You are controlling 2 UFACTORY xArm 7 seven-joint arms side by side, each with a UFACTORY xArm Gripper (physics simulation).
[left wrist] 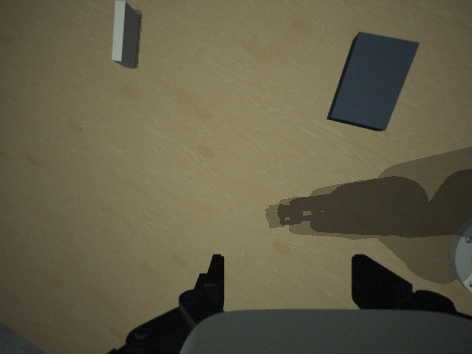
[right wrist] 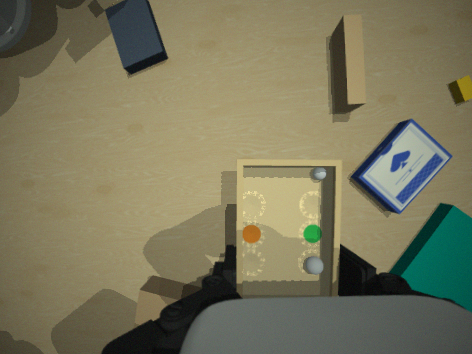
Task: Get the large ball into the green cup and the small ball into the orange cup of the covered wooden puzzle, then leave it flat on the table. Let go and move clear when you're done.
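Pixels of known places: left gripper, between the fingertips: [left wrist: 287, 276]; right gripper, between the fingertips: [right wrist: 282, 264]; left arm's base, origin of its link: [right wrist: 0, 14].
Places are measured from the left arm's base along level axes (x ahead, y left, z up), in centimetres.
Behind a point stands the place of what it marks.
Observation:
The wooden puzzle box [right wrist: 339, 200] @[x 38.0, y -38.8, z 14.3 cm] is in the right wrist view, between the fingers of my right gripper [right wrist: 282, 264] @[x 33.4, y -42.7, z 13.1 cm], which is shut on its two side walls. The orange cup [right wrist: 251, 234] @[x 31.8, y -39.5, z 14.4 cm] is at the left of its floor and the green cup [right wrist: 312, 233] @[x 35.8, y -40.5, z 14.1 cm] at the right. The large ball [right wrist: 314, 265] @[x 35.5, y -43.0, z 13.6 cm] sits at the lower right, below the green cup, at a dotted ring. The small ball [right wrist: 319, 174] @[x 37.5, y -36.9, z 13.3 cm] is in the upper right corner, against the far wall. The box's near end is hidden by the gripper body. My left gripper [left wrist: 287, 276] @[x 26.2, y 5.0, z 14.4 cm] is open and empty above the table.
A dark blue block [left wrist: 373, 81] @[x 22.3, y -12.7, z 1.8 cm] [right wrist: 136, 36] @[x 22.6, y -13.8, z 1.8 cm] lies on the table. A white block [left wrist: 119, 32] @[x 52.6, y -9.9, z 2.5 cm] is in the left wrist view. The right wrist view also shows a tan block [right wrist: 354, 60] @[x 48.0, y -26.2, z 3.5 cm], a yellow cube [right wrist: 463, 89] @[x 62.3, y -32.5, z 1.1 cm], a card box [right wrist: 404, 165] @[x 51.6, y -39.9, z 2.2 cm], a green block [right wrist: 440, 257] @[x 54.0, y -53.0, z 1.8 cm] and a brown block [right wrist: 155, 302] @[x 16.1, y -49.2, z 3.6 cm].

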